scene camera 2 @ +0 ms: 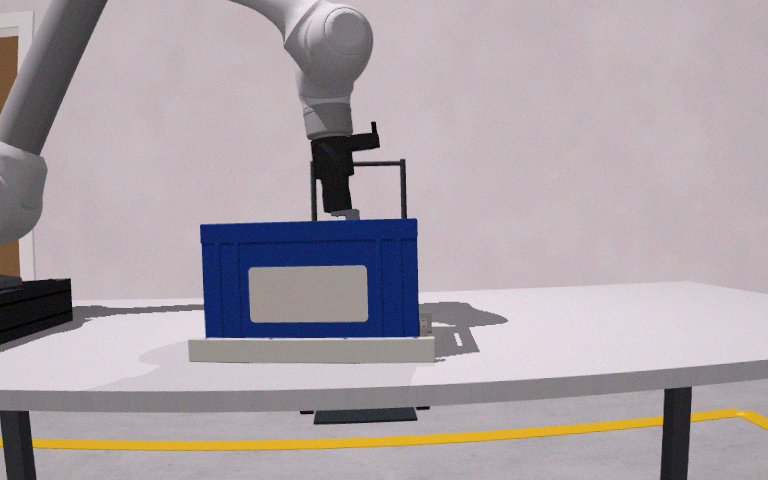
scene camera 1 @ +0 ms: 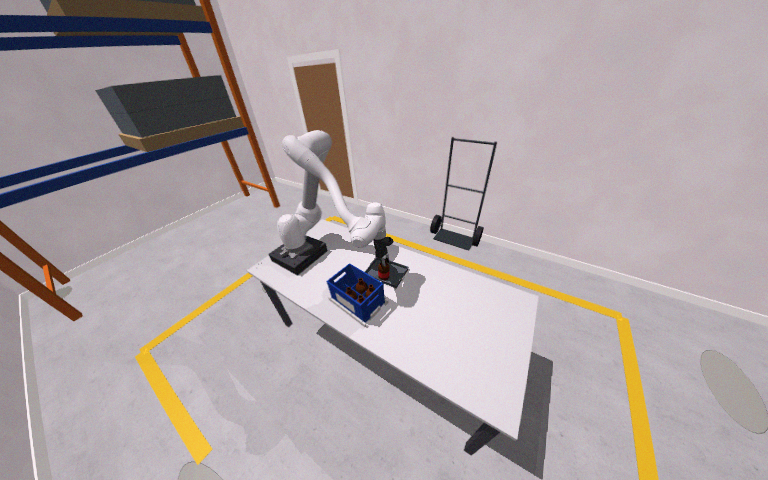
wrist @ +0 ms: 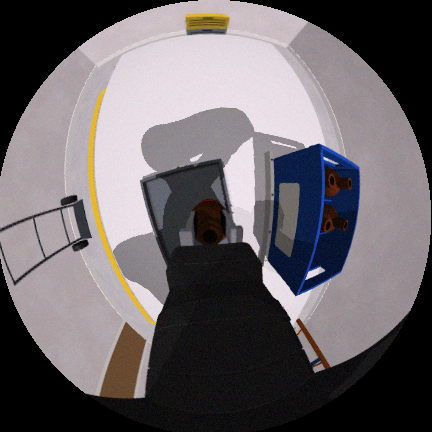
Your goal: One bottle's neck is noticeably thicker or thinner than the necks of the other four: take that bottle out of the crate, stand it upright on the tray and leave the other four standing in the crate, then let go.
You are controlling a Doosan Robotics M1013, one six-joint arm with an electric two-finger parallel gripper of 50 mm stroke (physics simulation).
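Frame: origin at the arm's base, x ahead, y left, z up, level; millimetres.
Seen in the pictures: gripper, fingertip midpoint: (scene camera 1: 386, 263) (wrist: 208, 217); arm's base, origin of the base link: (scene camera 1: 297, 248).
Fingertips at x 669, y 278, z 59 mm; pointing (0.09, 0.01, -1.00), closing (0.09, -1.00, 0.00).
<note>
Pixels of each thing's top centre, then the offset from my fingertips to it. "spot": a spot on its surface instead. Level surfaces: height alone.
- brown bottle, middle of its top: (wrist: 212, 238) (scene camera 1: 383, 259) dx -19, dy -4, dz +28 mm
- dark tray, surface spot: (wrist: 154, 192) spot: dx +27, dy +127, dz -129 mm
- blue crate, middle of its top: (scene camera 2: 318, 221) (wrist: 341, 227) (scene camera 1: 354, 282) dx -1, dy -257, dz +41 mm
- low pale base, surface spot: (scene camera 2: 311, 350) spot: dx +12, dy -360, dz -117 mm
- white table, its level: dz -134 mm
My gripper (scene camera 1: 385, 259) (wrist: 208, 217) is shut on the neck of a brown bottle (scene camera 1: 384, 273) (wrist: 210, 220) with a red label. The bottle is upright over the dark tray (scene camera 1: 400, 272) (wrist: 154, 192), its base at or very near the tray's surface; contact cannot be made out. In the second scene view the fingertips, bottle and tray are hidden behind the blue crate (scene camera 1: 339, 292) (scene camera 2: 223, 285) (wrist: 310, 200). Several brown bottles (scene camera 1: 360, 286) (wrist: 330, 224) stand in the crate. The held bottle's neck is partly covered by the fingers.
The crate stands beside the tray on a low pale base (scene camera 2: 311, 350), its walls rising near the gripper. The robot's black base block (scene camera 1: 297, 261) (scene camera 2: 39, 305) is on the white table (scene camera 1: 464, 339) (scene camera 2: 594, 328). A hand truck (scene camera 1: 453, 238) and an orange-posted rack (scene camera 1: 263, 169) stand off the table.
</note>
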